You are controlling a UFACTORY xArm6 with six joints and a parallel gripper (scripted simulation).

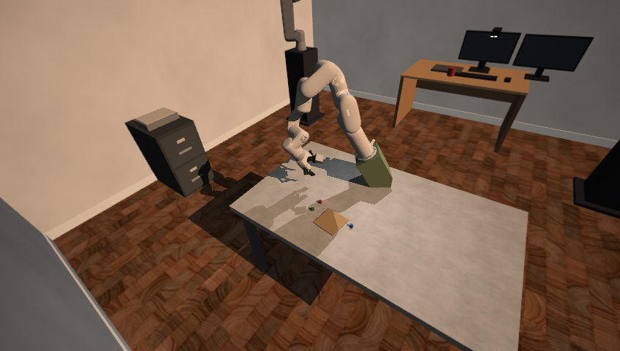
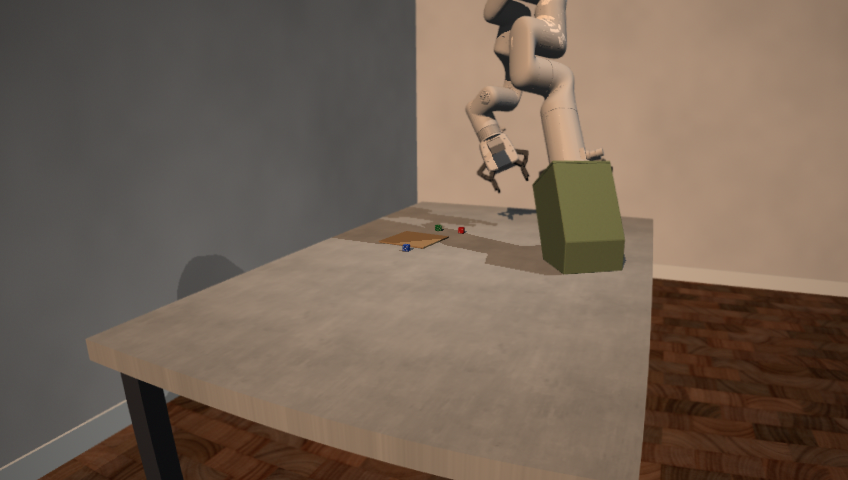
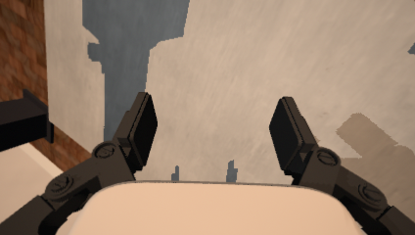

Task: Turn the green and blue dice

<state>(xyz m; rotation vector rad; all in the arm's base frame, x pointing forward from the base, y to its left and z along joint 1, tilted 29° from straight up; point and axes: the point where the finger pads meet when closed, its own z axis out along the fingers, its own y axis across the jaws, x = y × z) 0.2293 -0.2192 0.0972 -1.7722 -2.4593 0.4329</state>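
Right now the green die is 19 cm ahead of my hand, 13 cm to the left of it and 13 cm below it. Also, from my hand: blue die 37 cm to the left, 16 cm ahead, 13 cm below; then tan mat 26 cm to the left, 20 cm ahead, 13 cm below; then red die 13 cm to the left, 13 cm below, 11 cm ahead.
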